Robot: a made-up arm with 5 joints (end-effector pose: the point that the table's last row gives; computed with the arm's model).
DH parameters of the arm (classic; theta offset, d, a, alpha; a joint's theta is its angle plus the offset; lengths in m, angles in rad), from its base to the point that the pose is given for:
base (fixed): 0 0 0.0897 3.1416
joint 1: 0 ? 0.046 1.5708
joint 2: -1.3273 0 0.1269 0
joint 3: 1.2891 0 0.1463 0
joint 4: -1.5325 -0.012 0 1.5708
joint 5: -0.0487 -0.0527 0 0
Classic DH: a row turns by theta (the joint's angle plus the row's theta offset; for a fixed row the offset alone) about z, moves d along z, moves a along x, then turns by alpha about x.
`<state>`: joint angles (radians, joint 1 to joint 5).
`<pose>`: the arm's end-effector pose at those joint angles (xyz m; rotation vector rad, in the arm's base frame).
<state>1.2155 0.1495 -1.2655 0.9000 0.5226</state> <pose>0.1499 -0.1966 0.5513 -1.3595 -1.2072 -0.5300</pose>
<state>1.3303 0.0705 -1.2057 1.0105 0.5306</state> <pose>0.1243 -0.1914 0.5511 -1.3664 -1.0708 -0.6306</pose>
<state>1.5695 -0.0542 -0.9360 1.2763 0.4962</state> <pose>0.0780 -0.1960 0.5241 -1.1387 -0.7175 -0.9572</pose>
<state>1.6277 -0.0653 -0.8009 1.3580 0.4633</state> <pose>0.0660 -0.2044 0.5040 -0.9738 -0.5966 -1.0874</pose>
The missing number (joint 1, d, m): -0.289
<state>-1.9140 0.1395 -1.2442 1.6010 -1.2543</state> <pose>0.0335 0.1928 0.5147 1.0891 0.0411 0.5504</pose>
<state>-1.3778 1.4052 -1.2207 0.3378 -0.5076</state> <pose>0.1711 0.3539 0.2315 0.8859 -0.6109 0.7432</pose>
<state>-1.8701 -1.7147 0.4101 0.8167 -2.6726</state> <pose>0.1014 0.0029 0.4688 1.5724 1.3928 -0.5216</pose>
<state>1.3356 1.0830 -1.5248 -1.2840 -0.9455</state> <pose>0.1458 -0.2856 0.4393 0.5220 3.0280 -0.2191</pose>
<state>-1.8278 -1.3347 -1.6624 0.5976 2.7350</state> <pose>0.1651 -0.2396 0.3987 -1.0346 -2.2603 -0.8457</pose>
